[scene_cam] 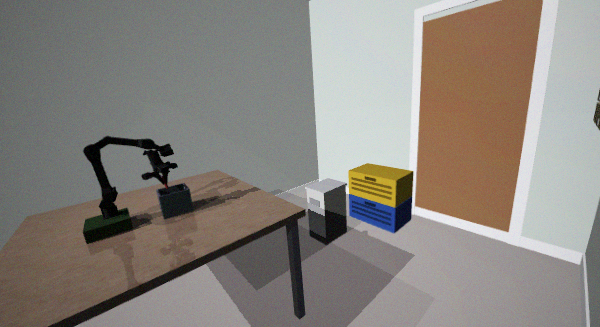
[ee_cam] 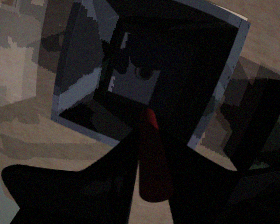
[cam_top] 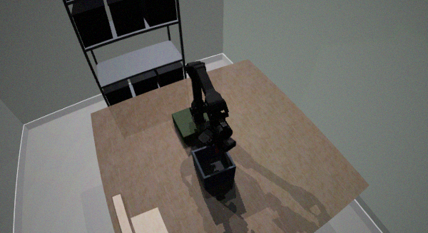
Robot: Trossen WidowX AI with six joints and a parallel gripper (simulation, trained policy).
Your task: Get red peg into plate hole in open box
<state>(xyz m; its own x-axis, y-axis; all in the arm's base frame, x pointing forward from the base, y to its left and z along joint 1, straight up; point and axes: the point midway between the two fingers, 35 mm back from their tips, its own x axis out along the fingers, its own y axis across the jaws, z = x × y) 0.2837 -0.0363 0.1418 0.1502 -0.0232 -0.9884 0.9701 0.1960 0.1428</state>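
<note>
Right now the grey plate is 12 cm below my gripper tip, 4 cm to the right of it and 2 cm ahead of it. Also, from my gripper tip: red peg (1 cm above).
</note>
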